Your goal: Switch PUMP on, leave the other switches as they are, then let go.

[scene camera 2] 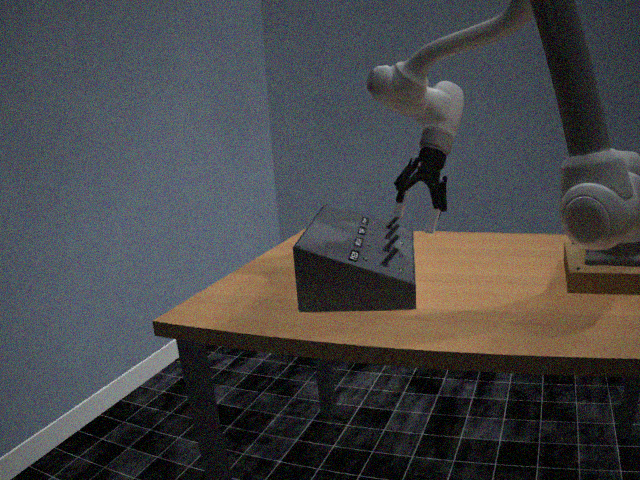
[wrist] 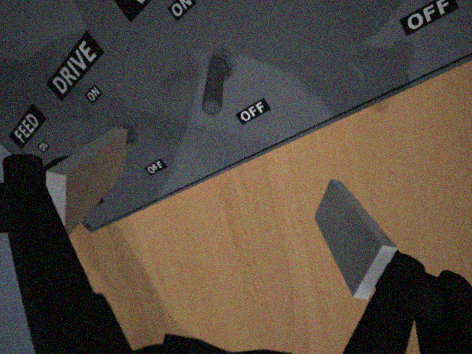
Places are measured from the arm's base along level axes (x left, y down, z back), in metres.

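Pixels of known places: gripper, fingertip midpoint: [scene camera 2: 413, 225] [wrist: 227, 176]; arm's base at its link origin: [scene camera 2: 616, 256].
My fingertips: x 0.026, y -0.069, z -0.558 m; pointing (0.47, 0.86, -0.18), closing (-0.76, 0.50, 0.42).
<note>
For each thing: its top centre in the pictures, then the offset to it from my fingertips. Level surfaces: height alone.
- nearest lever at its top centre: [scene camera 2: 390, 247] dz +0.013, dx +0.236, dy -0.004 m
- FEED label at its top centre: [wrist: 23, 128] [scene camera 2: 354, 254] dz -0.066, dx +0.260, dy +0.009 m
- DRIVE label at its top centre: [wrist: 68, 69] dz -0.102, dx +0.145, dy +0.009 m
- wooden table at its surface level: dy +0.122 m
A dark sloped switch panel [scene camera 2: 330, 279] [wrist: 300, 65] stands on the table. It has a row of lever switches; in the scene view the nearest lever [scene camera 2: 390, 256] and the others lean alike. The labels there are too small to read. In the wrist view the FEED label [wrist: 27, 126] and DRIVE label [wrist: 75, 65] are legible. A lever [wrist: 213, 87] leans towards its OFF mark [wrist: 252, 111]. No PUMP label or lever shows there; an OFF mark [wrist: 430, 15] is at the upper right. My gripper [scene camera 2: 416, 223] [wrist: 227, 176] is open and empty above the panel's lower edge, one finger partly hiding the DRIVE lever.
The wooden table [scene camera 2: 491, 320] [wrist: 240, 280] extends beyond the panel's lower edge, under my other finger. The robot's base [scene camera 2: 594, 281] is at the right of the table. A blue-grey wall [scene camera 2: 129, 155] stands to the left.
</note>
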